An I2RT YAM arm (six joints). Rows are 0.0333 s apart.
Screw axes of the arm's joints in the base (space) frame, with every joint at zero. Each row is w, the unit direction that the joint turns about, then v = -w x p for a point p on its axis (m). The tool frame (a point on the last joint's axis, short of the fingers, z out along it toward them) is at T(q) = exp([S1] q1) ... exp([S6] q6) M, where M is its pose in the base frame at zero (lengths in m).
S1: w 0 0 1 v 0.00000 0.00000 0.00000
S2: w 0 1 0 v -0.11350 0.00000 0.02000
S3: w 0 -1 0 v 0.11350 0.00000 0.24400
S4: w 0 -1 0 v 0.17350 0.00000 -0.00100
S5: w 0 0 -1 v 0.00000 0.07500 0.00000
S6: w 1 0 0 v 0.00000 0.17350 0.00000
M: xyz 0.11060 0.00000 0.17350 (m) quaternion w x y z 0.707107 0 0.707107 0
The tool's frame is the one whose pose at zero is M.
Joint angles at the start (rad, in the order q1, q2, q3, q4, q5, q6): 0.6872, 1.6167, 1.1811, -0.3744, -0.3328, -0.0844
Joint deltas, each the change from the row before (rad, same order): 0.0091, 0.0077, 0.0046, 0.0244, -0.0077, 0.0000; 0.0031, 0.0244, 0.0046, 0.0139, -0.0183, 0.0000; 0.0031, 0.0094, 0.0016, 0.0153, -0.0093, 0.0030; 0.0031, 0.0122, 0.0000, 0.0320, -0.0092, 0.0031; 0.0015, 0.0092, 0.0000, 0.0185, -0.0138, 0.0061; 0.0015, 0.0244, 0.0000, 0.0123, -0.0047, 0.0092; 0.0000, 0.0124, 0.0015, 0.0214, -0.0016, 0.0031; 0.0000, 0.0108, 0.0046, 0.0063, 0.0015, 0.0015; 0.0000, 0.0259, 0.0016, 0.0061, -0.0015, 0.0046; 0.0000, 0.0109, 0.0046, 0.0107, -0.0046, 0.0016; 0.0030, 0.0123, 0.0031, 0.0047, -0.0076, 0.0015; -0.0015, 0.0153, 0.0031, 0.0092, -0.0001, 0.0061
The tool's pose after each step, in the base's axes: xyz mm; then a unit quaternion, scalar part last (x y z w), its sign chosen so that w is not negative. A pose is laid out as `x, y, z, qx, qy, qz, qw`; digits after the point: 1 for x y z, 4 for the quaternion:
266.5, 238.2, 251.1, -0.4064, 0.8180, 0.2625, 0.3110
269.0, 242.6, 245.5, -0.4103, 0.8159, 0.2701, 0.3049
270.0, 245.3, 244.0, -0.4117, 0.8130, 0.2758, 0.3058
272.0, 248.9, 242.3, -0.4131, 0.8075, 0.2827, 0.3121
273.1, 251.2, 240.6, -0.4133, 0.8043, 0.2906, 0.3127
275.6, 254.3, 233.0, -0.4108, 0.8077, 0.2929, 0.3050
278.0, 256.4, 230.7, -0.4099, 0.8059, 0.2952, 0.3088
279.9, 258.0, 228.8, -0.4091, 0.8064, 0.2948, 0.3089
282.5, 260.3, 220.4, -0.4072, 0.8110, 0.2942, 0.3000
284.4, 262.1, 218.8, -0.4073, 0.8097, 0.2968, 0.3008
285.0, 264.5, 215.6, -0.4089, 0.8091, 0.3001, 0.2968
287.5, 265.8, 211.7, -0.4057, 0.8113, 0.3005, 0.2948

